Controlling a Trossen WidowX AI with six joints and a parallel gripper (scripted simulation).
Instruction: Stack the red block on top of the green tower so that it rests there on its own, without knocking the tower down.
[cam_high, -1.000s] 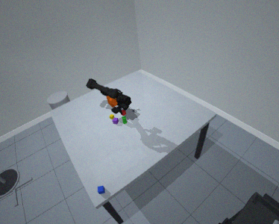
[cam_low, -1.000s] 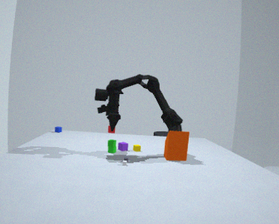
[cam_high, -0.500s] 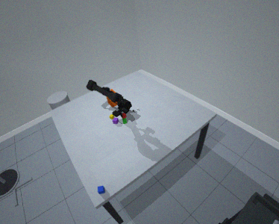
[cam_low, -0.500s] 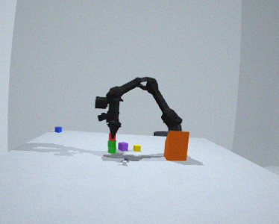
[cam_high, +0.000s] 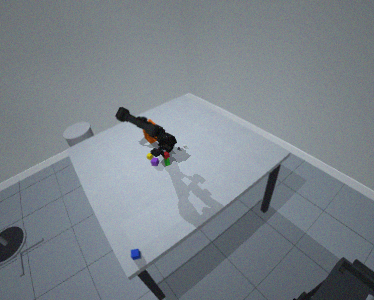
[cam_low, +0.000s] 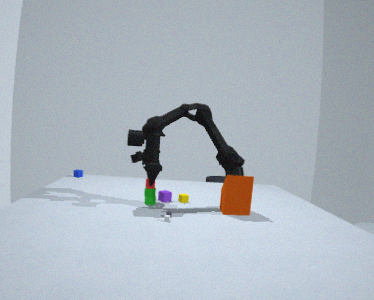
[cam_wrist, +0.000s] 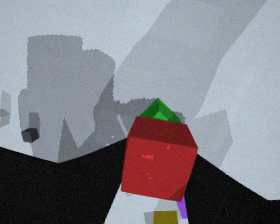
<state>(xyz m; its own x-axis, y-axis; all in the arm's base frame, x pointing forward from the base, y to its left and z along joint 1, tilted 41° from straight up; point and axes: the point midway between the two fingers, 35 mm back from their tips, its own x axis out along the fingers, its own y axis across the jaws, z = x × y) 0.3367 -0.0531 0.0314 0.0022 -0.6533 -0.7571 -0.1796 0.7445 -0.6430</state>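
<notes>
My gripper tip is 1 cm below the red block. Also, from my gripper tip: purple block 6 cm behind, 7 cm to the right, 6 cm below; yellow block 14 cm behind, 7 cm to the right, 6 cm below; blue block 46 cm ahead, 48 cm to the right, 6 cm below.
</notes>
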